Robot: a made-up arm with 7 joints. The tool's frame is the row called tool. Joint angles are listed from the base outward.
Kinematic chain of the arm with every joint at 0, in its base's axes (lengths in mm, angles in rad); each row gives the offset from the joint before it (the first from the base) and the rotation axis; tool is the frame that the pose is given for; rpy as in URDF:
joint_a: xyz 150 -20 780 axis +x
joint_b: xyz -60 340 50 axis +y
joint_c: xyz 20 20 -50 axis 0.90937 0.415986 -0.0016
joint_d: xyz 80 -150 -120 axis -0.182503 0.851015 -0.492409
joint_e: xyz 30 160 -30 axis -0.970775 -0.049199 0.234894
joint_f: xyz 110 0 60 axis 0.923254 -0.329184 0.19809
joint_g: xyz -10 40 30 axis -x
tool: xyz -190 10 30 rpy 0.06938 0.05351 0.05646
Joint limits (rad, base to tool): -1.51..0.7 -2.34..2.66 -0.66..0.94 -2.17..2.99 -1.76..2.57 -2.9..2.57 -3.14..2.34
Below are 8 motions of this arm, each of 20 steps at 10 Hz.
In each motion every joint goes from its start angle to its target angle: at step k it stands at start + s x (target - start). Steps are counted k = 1, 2, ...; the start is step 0. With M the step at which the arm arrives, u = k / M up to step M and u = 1 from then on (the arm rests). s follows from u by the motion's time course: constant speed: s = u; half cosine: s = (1 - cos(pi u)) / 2; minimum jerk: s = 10 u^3 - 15 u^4 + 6 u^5.
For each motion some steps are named. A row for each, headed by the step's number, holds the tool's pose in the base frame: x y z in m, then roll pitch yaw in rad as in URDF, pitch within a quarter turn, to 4 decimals.
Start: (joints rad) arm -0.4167 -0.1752 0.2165 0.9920 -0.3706 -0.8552 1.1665
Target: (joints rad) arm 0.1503 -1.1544 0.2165 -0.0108 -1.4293 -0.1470 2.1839
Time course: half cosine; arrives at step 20
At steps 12, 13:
12: 0.2335 0.3640 0.8331 -0.9018 -0.0200 -0.1945
13: 0.2226 0.3522 0.8468 -0.7937 -0.1543 -0.1665

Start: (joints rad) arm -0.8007 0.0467 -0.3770 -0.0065 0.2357 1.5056 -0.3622
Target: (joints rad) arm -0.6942 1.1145 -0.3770 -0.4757 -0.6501 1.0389 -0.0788
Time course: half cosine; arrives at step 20
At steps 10, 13, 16, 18, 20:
10: 0.0309 0.1097 0.5066 0.7082 -0.0338 0.3191
13: -0.0123 0.1292 0.5330 0.8176 0.0870 0.1363
16: -0.0393 0.1463 0.5606 0.8861 0.2083 -0.0036
18: -0.0483 0.1533 0.5730 0.9088 0.2627 -0.0587
20: -0.0511 0.1557 0.5774 0.9160 0.2821 -0.0776

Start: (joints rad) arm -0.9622 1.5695 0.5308 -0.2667 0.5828 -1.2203 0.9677
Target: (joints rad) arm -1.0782 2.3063 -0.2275 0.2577 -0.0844 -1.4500 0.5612
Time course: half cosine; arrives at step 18
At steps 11, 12, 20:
11: -0.1097 0.2934 0.3585 2.3617 -0.1380 -2.1809
12: -0.1175 0.2878 0.3627 2.3493 -0.2069 -2.2169
20: -0.1427 0.2719 0.3803 2.3182 -0.4299 -2.2957

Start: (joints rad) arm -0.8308 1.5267 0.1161 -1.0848 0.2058 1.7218 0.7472
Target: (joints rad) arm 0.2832 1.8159 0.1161 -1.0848 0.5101 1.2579 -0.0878
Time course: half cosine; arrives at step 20
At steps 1, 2, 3, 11, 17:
1: -0.1588 0.2365 0.5599 0.5018 0.0128 0.0430
2: -0.1586 0.2416 0.5668 0.5262 0.0187 0.0456
3: -0.1581 0.2495 0.5783 0.5664 0.0282 0.0502
11: -0.1444 0.3095 0.8079 1.2884 0.1408 0.2177
17: -0.1284 0.2593 0.9667 1.8027 0.1149 0.3992

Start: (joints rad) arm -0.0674 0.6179 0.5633 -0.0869 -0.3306 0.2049 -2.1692
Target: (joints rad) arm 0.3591 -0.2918 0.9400 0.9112 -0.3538 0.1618 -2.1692
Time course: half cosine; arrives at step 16
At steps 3, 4, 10, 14, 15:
3: 0.0411 0.3755 0.6998 -3.1122 0.7106 -0.1273
4: 0.0540 0.3806 0.7064 -3.0692 0.7289 -0.0974
10: 0.1677 0.4169 0.8016 -2.6297 0.8044 0.3197
14: 0.2184 0.4243 0.8725 -2.4455 0.7641 0.5592
15: 0.2233 0.4245 0.8808 -2.4306 0.7573 0.5825

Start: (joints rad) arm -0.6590 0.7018 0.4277 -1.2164 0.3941 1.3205 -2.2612
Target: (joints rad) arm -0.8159 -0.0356 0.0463 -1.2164 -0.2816 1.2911 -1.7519
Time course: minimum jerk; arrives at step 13
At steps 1, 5, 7, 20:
1: -0.0636 0.2160 0.4244 3.1092 -0.7401 0.4463
5: -0.0164 0.1626 0.3979 2.9377 -0.8514 0.6830
7: 0.0381 0.1172 0.3859 2.7306 -0.9089 0.9551
20: 0.1285 0.0670 0.3942 2.4015 -0.8934 1.3794

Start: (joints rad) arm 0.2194 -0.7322 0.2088 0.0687 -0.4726 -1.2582 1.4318
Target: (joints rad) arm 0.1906 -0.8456 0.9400 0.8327 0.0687 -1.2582 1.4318
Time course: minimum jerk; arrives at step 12
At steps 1, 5, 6, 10, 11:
1: 0.2208 0.4420 0.9275 -1.5818 0.0311 -0.3782
5: 0.2488 0.4745 0.9449 -1.7111 0.2853 -0.2953
6: 0.2569 0.4915 0.9494 -1.7779 0.3898 -0.2389
10: 0.2548 0.5497 0.9555 -1.9849 0.6613 0.0064
11: 0.2530 0.5535 0.9557 -1.9977 0.6765 0.0267

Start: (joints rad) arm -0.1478 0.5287 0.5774 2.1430 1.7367 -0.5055 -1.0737
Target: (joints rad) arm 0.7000 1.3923 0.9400 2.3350 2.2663 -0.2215 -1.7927
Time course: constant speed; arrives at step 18
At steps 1, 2, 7, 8, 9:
1: 0.0136 0.5330 0.5523 2.5682 0.1186 -3.0276
2: 0.0048 0.5444 0.5864 2.5251 0.0531 -3.0588
7: -0.0309 0.5689 0.7650 2.3370 -0.3103 -3.0947
8: -0.0365 0.5672 0.8012 2.2983 -0.3851 -3.0765
9: -0.0416 0.5633 0.8372 2.2564 -0.4588 -3.0486

